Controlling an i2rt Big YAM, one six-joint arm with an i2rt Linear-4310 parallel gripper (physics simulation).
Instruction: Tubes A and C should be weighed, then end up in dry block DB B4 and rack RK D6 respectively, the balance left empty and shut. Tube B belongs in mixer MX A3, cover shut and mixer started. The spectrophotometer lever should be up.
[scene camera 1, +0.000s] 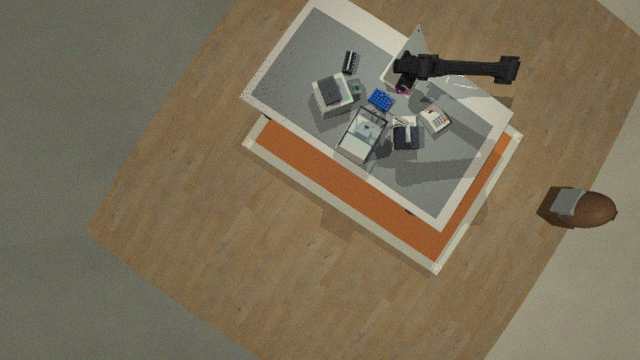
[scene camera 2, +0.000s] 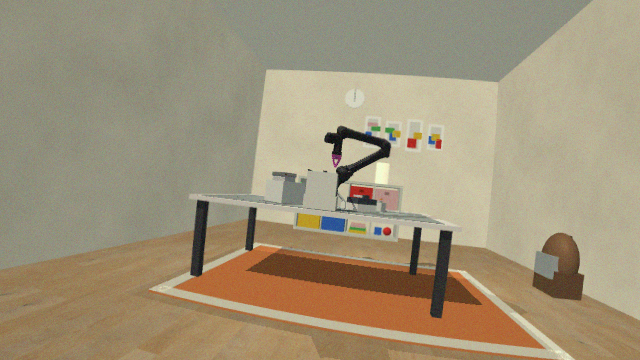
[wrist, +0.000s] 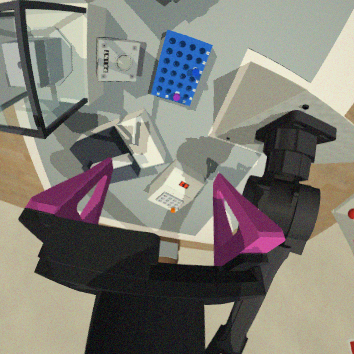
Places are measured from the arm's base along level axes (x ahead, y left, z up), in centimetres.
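Pixels of known places: gripper, fingertip midpoint: (scene camera 1: 401, 84) (scene camera 2: 335, 166) (wrist: 164, 170); arm's base, link origin: (wrist: 291, 129).
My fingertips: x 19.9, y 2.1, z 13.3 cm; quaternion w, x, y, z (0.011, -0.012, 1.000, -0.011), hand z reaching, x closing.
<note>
For each thing: its top centre in the pictures, then the offset to it from my fingertips. "*": a spot on its surface instead.
- blue rack, top centre: (wrist: 179, 69) (scene camera 1: 381, 99) dx +0.5, dy -4.1, dz -24.2 cm
- tube with a magenta cap, top centre: (wrist: 175, 97) dx +0.0, dy +0.7, dz -21.8 cm
- blue cap, top centre: (wrist: 195, 72) dx -2.4, dy -4.7, dz -21.8 cm
- glass-walled balance, surface spot: (scene camera 1: 361, 134) * dx +30.2, dy -5.3, dz -6.4 cm
- PRINT box, surface spot: (wrist: 117, 74) * dx +11.4, dy -2.1, dz -20.6 cm
- white device with a dark part, top centre: (wrist: 111, 165) (scene camera 1: 408, 130) (scene camera 2: 359, 194) dx +12.1, dy +17.6, dz -17.1 cm
- keypad device, top centre: (wrist: 174, 197) (scene camera 1: 436, 116) (scene camera 2: 373, 200) dx -5.1, dy +29.2, dz -20.2 cm
- white box with a dark lid, top centre: (scene camera 1: 340, 85) (scene camera 2: 292, 173) dx +11.7, dy -27.3, dz -8.3 cm
- small box with a green button, surface spot: (scene camera 1: 356, 88) * dx +4.0, dy -20.0, dz -19.9 cm
- black strip-shaped holder, top centre: (scene camera 1: 349, 60) dx -10.5, dy -32.0, dz -22.5 cm
My gripper (scene camera 1: 402, 91) (scene camera 2: 335, 164) (wrist: 164, 170) is open and empty, high above the table. The blue rack (scene camera 1: 381, 100) (wrist: 178, 37) holds a tube with a magenta cap (wrist: 176, 97) and one with a blue cap (wrist: 195, 72); their letters are unreadable. The glass-walled balance (scene camera 1: 361, 134) stands beside the rack; I cannot tell whether it is shut. A PRINT box (wrist: 117, 74) lies between them. A white device with a dark part (scene camera 1: 406, 143) (wrist: 100, 144) carries a pale bar. A keypad device (scene camera 1: 429, 115) (wrist: 170, 184) stands nearby. A white box with a dark lid (scene camera 1: 330, 90) (scene camera 2: 284, 176) stands beyond the rack.
A small box with a green button (scene camera 1: 356, 88) is beside the dark-lidded box. A black strip-shaped holder (scene camera 1: 349, 62) lies farther away. A pale upright panel (scene camera 2: 320, 190) (wrist: 240, 100) stands between the rack and the arm's base. The arm's links (scene camera 1: 470, 68) extend past the table edge.
</note>
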